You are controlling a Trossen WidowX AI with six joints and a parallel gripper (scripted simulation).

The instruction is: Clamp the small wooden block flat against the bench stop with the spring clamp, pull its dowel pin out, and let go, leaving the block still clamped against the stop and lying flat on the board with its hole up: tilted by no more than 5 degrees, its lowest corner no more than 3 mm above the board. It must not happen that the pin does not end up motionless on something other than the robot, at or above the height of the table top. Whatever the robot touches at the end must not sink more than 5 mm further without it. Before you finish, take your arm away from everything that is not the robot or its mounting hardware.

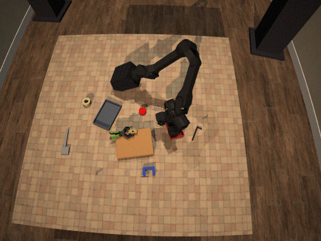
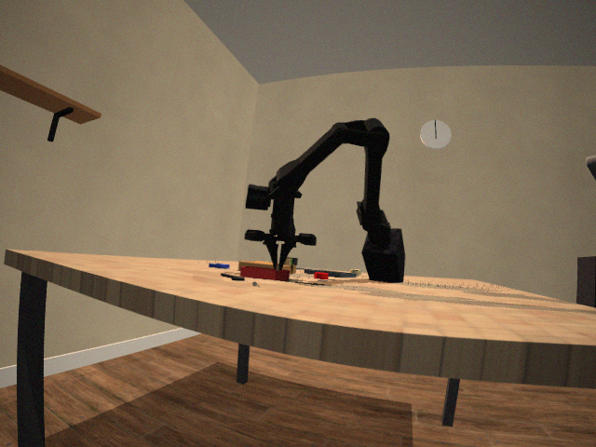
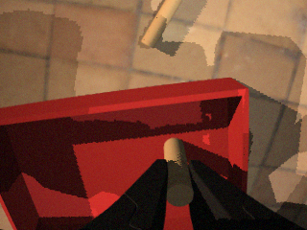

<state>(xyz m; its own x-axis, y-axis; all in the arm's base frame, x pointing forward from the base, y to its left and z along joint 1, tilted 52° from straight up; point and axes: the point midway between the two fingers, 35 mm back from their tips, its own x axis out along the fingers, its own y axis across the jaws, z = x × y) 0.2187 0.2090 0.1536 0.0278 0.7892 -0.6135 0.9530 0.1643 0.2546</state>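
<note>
Right now my hand is 40 mm above the dowel pin. The rest, counted from my hand: small wooden block 200 mm to the right, 100 mm ahead, 20 mm below; then red bin 50 mm below, 20 mm to the left, 20 mm ahead; then red knob 180 mm to the right, 50 mm below, 50 mm behind.
</note>
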